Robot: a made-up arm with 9 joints.
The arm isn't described. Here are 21 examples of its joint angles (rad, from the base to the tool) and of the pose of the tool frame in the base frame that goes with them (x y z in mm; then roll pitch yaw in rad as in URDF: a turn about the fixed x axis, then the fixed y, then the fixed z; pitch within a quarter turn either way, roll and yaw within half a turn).
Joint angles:
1: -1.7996 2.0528 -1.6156 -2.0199 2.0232 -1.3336 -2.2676 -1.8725 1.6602
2: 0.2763 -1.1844 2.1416 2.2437 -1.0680 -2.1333 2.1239 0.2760 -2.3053
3: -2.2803 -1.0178 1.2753 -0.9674 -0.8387 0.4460 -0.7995 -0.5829 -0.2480
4: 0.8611 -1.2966 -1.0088 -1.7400 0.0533 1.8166 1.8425 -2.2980 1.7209
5: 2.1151 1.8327 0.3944 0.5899 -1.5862 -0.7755 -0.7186 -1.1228 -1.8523
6: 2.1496 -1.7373 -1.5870 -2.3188 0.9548 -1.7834 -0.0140 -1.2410 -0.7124
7: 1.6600 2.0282 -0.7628 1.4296 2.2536 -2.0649 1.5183 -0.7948 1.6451
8: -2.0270 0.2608 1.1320 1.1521 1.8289 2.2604 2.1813 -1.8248 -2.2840
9: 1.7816 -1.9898 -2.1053 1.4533 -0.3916 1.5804 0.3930 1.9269 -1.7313
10: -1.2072 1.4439 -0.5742 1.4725 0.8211 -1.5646 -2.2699 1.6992 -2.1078
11: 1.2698 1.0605 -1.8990 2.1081 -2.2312 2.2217 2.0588 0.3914 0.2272
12: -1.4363 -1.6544 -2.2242 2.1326 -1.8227 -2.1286 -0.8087 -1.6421 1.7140
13: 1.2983 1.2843 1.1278 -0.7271 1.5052 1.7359 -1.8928 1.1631 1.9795
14: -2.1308 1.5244 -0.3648 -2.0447 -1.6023 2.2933 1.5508 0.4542 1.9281
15: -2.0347 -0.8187 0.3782 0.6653 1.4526 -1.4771 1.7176 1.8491 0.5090
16: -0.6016 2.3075 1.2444 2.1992 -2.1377 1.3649 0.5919 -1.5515 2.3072
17: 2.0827 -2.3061 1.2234 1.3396 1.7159 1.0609 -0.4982 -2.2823 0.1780
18: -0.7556 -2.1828 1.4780 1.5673 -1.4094 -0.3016 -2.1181 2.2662 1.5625
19: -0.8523 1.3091 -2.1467 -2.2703 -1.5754 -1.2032 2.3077 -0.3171 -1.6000
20: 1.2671 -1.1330 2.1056 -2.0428 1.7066 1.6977 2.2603 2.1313 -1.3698
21: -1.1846 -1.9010 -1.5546 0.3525 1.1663 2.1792 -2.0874 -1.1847 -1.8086
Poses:
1: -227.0 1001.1 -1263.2 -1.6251 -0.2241 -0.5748
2: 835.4 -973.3 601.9 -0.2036 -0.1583 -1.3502
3: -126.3 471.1 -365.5 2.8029 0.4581 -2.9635
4: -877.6 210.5 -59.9 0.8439 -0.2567 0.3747
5: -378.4 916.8 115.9 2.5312 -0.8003 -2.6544
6: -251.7 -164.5 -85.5 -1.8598 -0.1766 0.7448
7: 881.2 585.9 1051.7 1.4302 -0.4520 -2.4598
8: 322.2 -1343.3 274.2 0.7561 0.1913 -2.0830
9: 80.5 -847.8 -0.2 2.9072 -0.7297 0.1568
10: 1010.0 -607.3 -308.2 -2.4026 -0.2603 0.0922
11: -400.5 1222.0 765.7 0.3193 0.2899 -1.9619
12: -607.8 -101.7 382.2 1.7006 -0.2700 -1.3074
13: 1054.1 -28.7 285.3 -1.0935 0.7458 2.5340
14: 350.9 -1059.1 -216.1 -0.8327 0.8313 3.0306
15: 207.2 352.7 -746.4 -3.1078 0.3908 -1.0367
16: -517.4 343.3 -306.5 -0.1347 -0.8926 2.5603
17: -117.2 548.6 158.0 2.6526 0.4812 2.7822
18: 1249.2 -717.3 663.8 1.5235 -0.3617 2.9064
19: 794.5 314.4 1037.1 -0.7242 -1.0189 0.2995
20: 992.5 -536.7 404.2 2.3498 -0.1872 0.0688
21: -885.2 297.3 -95.6 -1.5122 -0.7705 2.1448
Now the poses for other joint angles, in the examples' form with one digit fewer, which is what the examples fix.
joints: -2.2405 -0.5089 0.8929 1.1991 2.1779 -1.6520 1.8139 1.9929 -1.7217
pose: 1197 -193 199 2.540 -0.365 1.036
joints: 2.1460 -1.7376 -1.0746 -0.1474 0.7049 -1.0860 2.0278 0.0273 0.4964
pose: 674 -55 503 0.255 0.150 2.919
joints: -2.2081 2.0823 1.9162 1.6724 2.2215 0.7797 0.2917 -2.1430 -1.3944
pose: -234 269 505 1.520 0.244 2.124
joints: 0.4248 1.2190 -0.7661 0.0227 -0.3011 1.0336 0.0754 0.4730 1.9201
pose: 333 627 -299 -2.769 0.020 2.692
